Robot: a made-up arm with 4 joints. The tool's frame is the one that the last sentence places.
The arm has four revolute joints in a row. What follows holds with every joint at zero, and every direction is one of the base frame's.
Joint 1 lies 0.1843 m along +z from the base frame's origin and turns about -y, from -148.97 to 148.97 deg.
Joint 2 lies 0.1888 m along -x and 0.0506 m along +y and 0.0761 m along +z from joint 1 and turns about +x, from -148.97 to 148.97 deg.
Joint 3 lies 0.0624 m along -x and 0.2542 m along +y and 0.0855 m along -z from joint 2 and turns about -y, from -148.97 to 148.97 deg.
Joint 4 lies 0.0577 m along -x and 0.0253 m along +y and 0.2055 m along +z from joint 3 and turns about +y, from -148.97 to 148.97 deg.
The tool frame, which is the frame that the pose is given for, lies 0.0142 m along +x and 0.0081 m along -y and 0.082 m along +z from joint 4; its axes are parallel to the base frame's.
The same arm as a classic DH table. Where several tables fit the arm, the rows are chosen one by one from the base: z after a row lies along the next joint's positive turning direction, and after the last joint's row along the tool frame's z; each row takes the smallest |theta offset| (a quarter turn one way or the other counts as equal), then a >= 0, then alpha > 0; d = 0 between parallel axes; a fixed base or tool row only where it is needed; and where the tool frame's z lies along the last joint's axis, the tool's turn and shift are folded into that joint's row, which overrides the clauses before.
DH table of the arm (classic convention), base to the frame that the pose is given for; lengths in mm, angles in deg. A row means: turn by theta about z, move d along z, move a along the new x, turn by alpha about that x. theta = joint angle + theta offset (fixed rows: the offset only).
base (fixed): d 184.3; theta_offset 0; a 0; alpha 90
joint 1: d -50.6; theta_offset 90; a 76.1; alpha 90
joint 2: d -251.2; theta_offset 0; a -85.5; alpha -90
joint 3: d 0; theta_offset 15.68; a 213.4; alpha 180
joint 4: d 271.4; theta_offset -74.32; a -14.2; alpha -90
tool (fixed): d 82; theta_offset 180; a 0; alpha 0
Joint limits (deg, base to tool): -148.97..148.97 -148.97..148.97 -148.97..148.97 -148.97..148.97

